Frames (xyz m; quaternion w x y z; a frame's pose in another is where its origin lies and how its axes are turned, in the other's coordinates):
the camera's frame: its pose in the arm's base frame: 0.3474 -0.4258 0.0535 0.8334 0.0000 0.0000 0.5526
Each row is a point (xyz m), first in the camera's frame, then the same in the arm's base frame.
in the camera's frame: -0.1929 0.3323 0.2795
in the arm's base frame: -0.0338 -0.4742 0.3330
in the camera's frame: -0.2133 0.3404 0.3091
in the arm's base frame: -0.0492 -0.4898 0.3626
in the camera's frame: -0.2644 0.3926 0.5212
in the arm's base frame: -0.1172 -0.5165 0.5747
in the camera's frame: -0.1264 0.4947 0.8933
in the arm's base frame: -0.1575 -0.3497 0.9468
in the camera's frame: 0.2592 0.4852 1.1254
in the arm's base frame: 0.0013 0.0018 1.1789
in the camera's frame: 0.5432 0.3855 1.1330
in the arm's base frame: 0.2037 0.2246 1.1865
